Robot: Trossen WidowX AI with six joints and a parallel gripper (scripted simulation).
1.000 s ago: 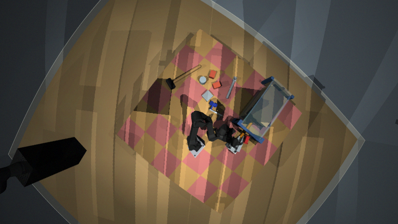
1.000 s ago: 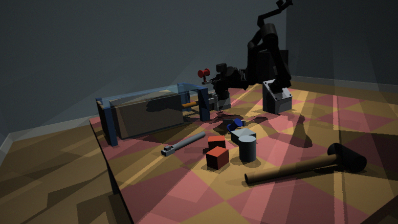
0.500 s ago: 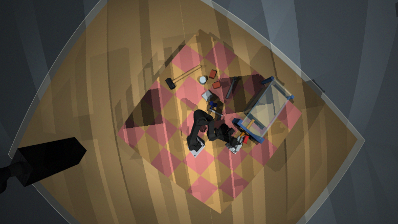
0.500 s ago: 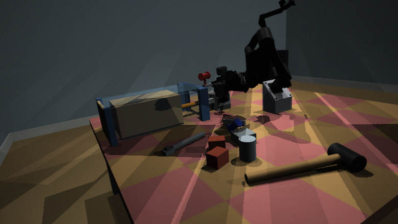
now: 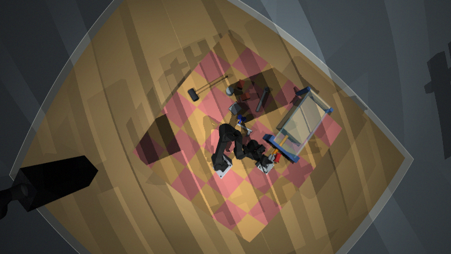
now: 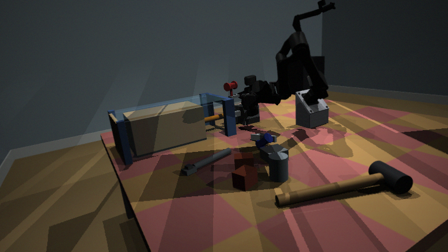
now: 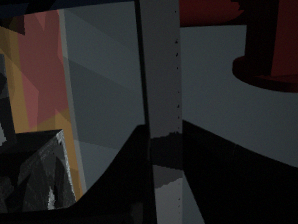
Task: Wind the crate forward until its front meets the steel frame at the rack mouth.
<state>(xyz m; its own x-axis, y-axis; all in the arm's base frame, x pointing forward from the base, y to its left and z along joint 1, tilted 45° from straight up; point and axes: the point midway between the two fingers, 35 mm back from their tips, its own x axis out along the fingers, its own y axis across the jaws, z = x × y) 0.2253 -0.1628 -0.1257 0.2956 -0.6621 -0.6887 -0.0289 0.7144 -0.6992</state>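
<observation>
Right now the red knob is 50 mm ahead of my gripper tip, 20 mm to the left of it and 40 mm above it. From my gripper tip the other things lie so: grey winch (60 mm behind, 20 mm to the right, 120 mm below); then blue-knobbed winch handle (80 mm ahead, 300 mm to the left, 130 mm below); then grey crank arm (10 mm ahead, 10 mm to the left, 10 mm above).
</observation>
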